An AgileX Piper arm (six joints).
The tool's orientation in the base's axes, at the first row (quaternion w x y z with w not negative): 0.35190 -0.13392 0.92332 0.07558
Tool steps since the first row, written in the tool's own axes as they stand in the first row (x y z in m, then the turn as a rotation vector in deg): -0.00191 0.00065 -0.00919 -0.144 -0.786 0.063; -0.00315 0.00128 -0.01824 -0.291 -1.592 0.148; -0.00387 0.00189 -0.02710 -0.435 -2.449 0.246; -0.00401 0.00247 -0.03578 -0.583 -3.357 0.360; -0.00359 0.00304 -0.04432 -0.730 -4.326 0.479; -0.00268 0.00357 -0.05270 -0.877 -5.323 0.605; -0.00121 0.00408 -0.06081 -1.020 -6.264 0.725; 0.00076 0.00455 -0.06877 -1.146 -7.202 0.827; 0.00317 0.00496 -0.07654 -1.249 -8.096 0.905; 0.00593 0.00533 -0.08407 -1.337 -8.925 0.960; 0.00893 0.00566 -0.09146 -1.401 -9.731 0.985; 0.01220 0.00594 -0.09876 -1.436 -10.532 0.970
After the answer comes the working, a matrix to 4 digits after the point.
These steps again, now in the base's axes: -0.00461 -0.00116 0.00812 0.379 -0.706 0.014; -0.00961 -0.00243 0.01568 0.780 -1.426 0.013; -0.01486 -0.00378 0.02276 1.202 -2.191 -0.002; -0.02040 -0.00523 0.02931 1.653 -3.001 -0.028; -0.02624 -0.00677 0.03538 2.125 -3.868 -0.062; -0.03233 -0.00840 0.04100 2.609 -4.760 -0.102; -0.03864 -0.01010 0.04605 3.070 -5.600 -0.138; -0.04521 -0.01189 0.05065 3.506 -6.446 -0.171; -0.05195 -0.01379 0.05481 3.897 -7.259 -0.200; -0.05878 -0.01573 0.05856 4.244 -8.019 -0.220; -0.06568 -0.01773 0.06204 4.548 -8.769 -0.232; -0.07270 -0.01980 0.06527 4.804 -9.528 -0.234
The tool's axes in the first row as the columns of a matrix, in the base's axes (rounded; the answer above uses it unrounded):
-0.7165 -0.3005 0.6296
-0.1941 0.9527 0.2338
-0.6701 0.0453 -0.7409

